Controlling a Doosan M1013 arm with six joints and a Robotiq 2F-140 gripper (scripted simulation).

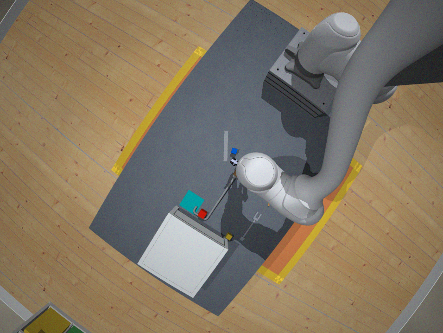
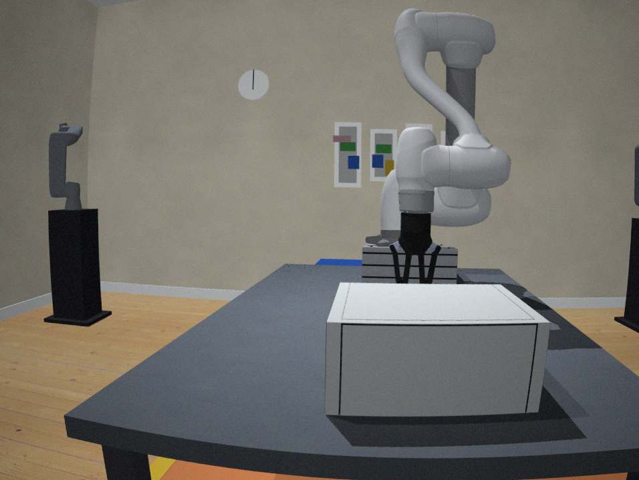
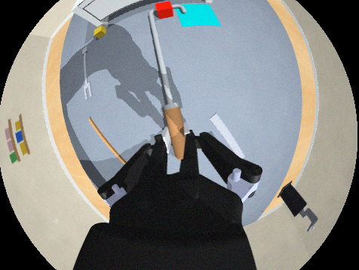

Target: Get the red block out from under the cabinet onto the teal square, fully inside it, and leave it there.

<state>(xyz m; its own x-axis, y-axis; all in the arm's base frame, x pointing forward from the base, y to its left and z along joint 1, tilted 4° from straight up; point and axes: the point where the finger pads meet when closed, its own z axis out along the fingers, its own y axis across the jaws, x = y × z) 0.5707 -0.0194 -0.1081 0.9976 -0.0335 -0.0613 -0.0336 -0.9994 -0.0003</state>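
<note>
My gripper is now 7 cm to the left of the blue block, 5 cm past it and 3 cm above it. From my hand the other things lie so: grey strip (12 cm to the right, 5 cm behind, 4 cm below); then hook tool (13 cm ahead, 4 cm to the right, 2 cm below); then orange stick (19 cm to the left, 3 cm below, 1 cm ahead).
</note>
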